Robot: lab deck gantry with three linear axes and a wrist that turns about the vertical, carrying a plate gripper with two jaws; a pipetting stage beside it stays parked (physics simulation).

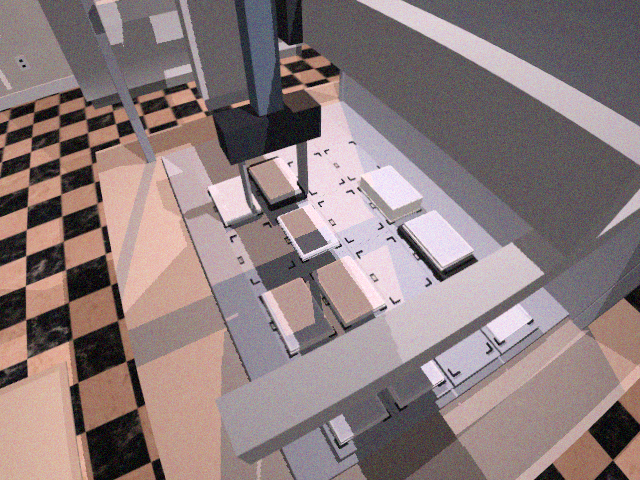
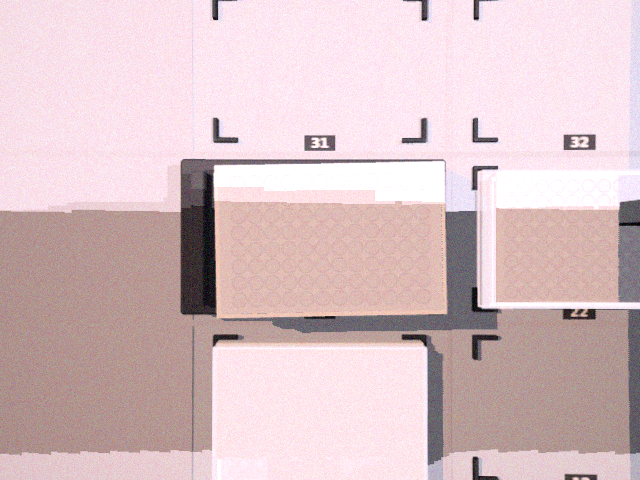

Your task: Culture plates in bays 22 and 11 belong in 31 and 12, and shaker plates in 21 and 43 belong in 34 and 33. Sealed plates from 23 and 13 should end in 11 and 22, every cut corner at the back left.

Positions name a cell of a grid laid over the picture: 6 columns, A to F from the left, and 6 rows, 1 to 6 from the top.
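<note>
You'd see the gripper (image 1: C3) here, and there's a grey wall (image 1: F1) too. There's also a dark shaker (image 2: B3), along with a bay 12 (image 2: F5).
</note>
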